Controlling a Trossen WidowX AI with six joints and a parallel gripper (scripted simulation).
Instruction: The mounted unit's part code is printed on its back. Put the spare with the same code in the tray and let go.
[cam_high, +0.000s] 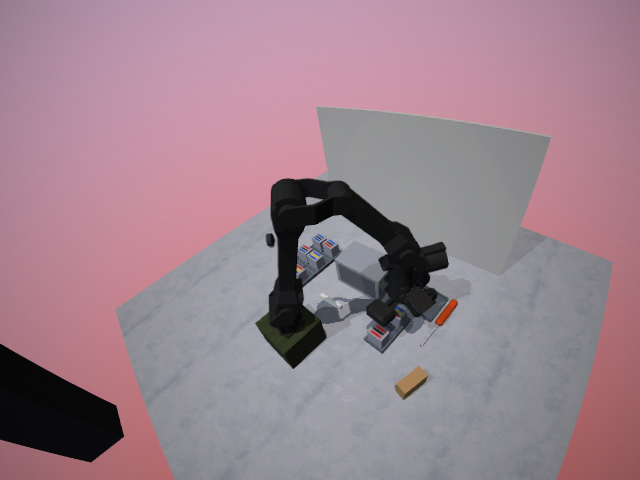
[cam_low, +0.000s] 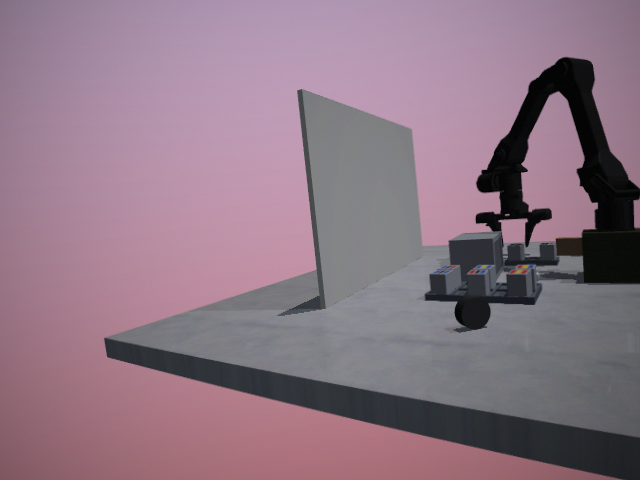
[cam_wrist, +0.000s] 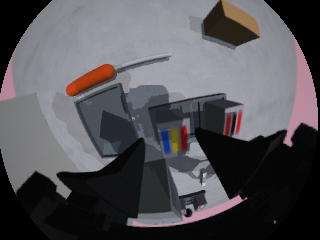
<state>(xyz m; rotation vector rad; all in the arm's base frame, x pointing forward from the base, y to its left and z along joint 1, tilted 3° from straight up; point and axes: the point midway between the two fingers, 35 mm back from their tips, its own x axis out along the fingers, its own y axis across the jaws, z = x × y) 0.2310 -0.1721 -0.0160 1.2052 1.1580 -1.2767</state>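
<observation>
Now: the dark rack 40 mm behind my gripper tip and 40 mm below it. Round my gripper tip: flat grey tray (100 mm ahead, 10 mm to the right, 40 mm below); cardboard box (130 mm behind, 140 mm to the right, 20 mm below); mounted unit (60 mm ahead, 170 mm to the left, 10 mm above).
</observation>
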